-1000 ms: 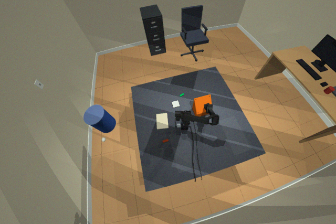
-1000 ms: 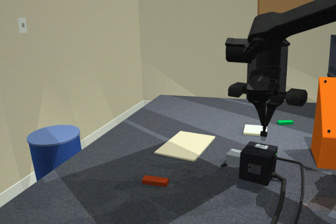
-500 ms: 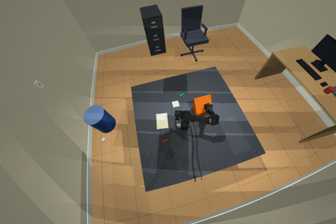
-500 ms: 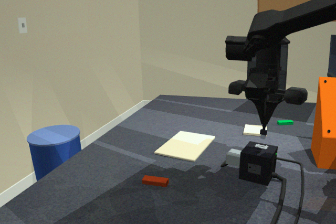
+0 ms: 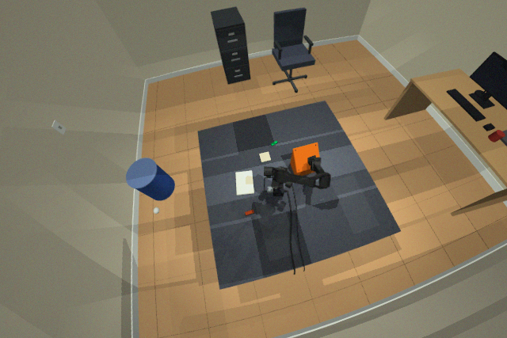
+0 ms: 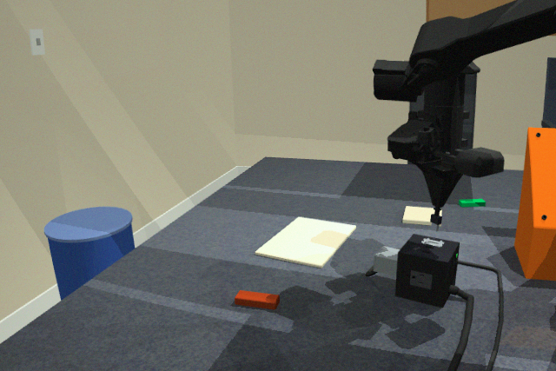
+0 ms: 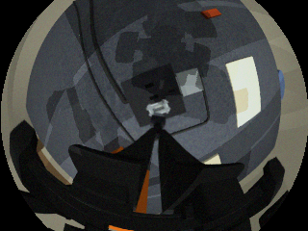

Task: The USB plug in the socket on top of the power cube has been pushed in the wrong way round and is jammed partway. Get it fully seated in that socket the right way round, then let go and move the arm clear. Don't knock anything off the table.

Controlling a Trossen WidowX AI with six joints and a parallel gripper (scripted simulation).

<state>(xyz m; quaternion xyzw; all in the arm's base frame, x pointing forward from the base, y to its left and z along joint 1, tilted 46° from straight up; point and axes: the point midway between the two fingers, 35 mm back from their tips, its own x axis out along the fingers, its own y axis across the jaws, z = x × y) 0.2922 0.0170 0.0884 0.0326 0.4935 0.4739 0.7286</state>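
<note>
The usb plug is 20 mm below my gripper tip. From my gripper tip the other things lie so: red block 260 mm ahead, 130 mm below, 100 mm to the left; then large cream pad 230 mm ahead, 130 mm to the right, 130 mm below; then small cream pad 290 mm to the right, 130 mm below, 10 mm ahead.
</note>
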